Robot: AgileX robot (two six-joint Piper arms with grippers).
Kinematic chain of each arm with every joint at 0, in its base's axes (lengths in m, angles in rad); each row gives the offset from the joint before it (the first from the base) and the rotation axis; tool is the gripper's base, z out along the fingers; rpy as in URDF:
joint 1: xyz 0 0 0.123 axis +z
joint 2: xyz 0 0 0 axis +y
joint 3: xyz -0.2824 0 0.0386 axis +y
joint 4: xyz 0.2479 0 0.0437 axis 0.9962 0 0.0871
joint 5: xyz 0 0 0 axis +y
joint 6: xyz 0.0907 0 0.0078 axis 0.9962 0 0.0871
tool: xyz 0 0 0 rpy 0 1.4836 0
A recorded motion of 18 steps. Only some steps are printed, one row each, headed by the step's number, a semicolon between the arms.
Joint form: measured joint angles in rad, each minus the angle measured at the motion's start. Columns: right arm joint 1, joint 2, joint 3, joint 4, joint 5, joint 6; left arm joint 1, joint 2, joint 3, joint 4, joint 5, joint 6.
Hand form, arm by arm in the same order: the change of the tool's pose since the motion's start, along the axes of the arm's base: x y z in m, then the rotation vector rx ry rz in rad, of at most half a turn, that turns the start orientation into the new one. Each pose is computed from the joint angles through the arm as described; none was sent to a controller.
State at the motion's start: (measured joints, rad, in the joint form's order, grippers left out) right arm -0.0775 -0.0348 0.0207 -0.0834 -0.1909 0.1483; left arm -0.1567 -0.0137 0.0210 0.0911 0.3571 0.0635
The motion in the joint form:
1: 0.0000 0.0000 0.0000 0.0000 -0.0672 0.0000; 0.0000 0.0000 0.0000 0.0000 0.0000 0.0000
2: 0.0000 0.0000 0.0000 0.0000 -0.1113 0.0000; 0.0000 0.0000 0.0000 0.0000 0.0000 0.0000
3: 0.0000 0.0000 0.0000 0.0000 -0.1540 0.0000; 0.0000 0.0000 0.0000 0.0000 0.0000 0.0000
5: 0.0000 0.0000 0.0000 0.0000 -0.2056 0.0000; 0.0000 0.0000 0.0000 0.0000 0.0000 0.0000
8: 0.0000 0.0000 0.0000 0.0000 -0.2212 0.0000; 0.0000 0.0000 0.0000 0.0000 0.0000 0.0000
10: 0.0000 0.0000 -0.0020 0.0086 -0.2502 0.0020; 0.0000 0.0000 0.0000 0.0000 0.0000 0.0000
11: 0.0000 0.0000 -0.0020 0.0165 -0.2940 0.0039; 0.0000 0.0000 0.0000 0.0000 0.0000 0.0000
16: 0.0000 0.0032 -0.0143 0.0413 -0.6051 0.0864; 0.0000 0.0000 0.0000 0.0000 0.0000 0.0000
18: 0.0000 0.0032 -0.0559 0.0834 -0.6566 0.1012; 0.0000 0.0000 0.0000 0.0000 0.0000 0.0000
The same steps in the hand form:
1: -0.0019 0.0006 0.0058 -0.0057 -0.0667 0.0056; 0.0000 0.0000 0.0000 0.0000 0.0000 0.0000
2: -0.0034 0.0011 0.0095 -0.0095 -0.1105 0.0092; 0.0000 0.0000 0.0000 0.0000 0.0000 0.0000
3: -0.0049 0.0015 0.0130 -0.0132 -0.1529 0.0128; 0.0000 0.0000 0.0000 0.0000 0.0000 0.0000
5: -0.0070 0.0020 0.0172 -0.0176 -0.2041 0.0170; 0.0000 0.0000 0.0000 0.0000 0.0000 0.0000
8: -0.0077 0.0022 0.0184 -0.0189 -0.2196 0.0183; 0.0000 0.0000 0.0000 0.0000 0.0000 0.0000
10: -0.0092 0.0022 0.0214 -0.0112 -0.2513 0.0214; 0.0000 0.0000 0.0000 0.0000 0.0000 0.0000
11: -0.0114 0.0023 0.0248 -0.0053 -0.2956 0.0253; 0.0000 0.0000 0.0000 0.0000 0.0000 0.0000
16: -0.0314 0.0037 0.0493 0.0605 -0.6187 0.0915; 0.0000 0.0000 0.0000 0.0000 0.0000 0.0000
18: -0.0408 0.0017 0.0644 0.1038 -0.7167 0.0998; 0.0000 0.0000 0.0000 0.0000 0.0000 0.0000

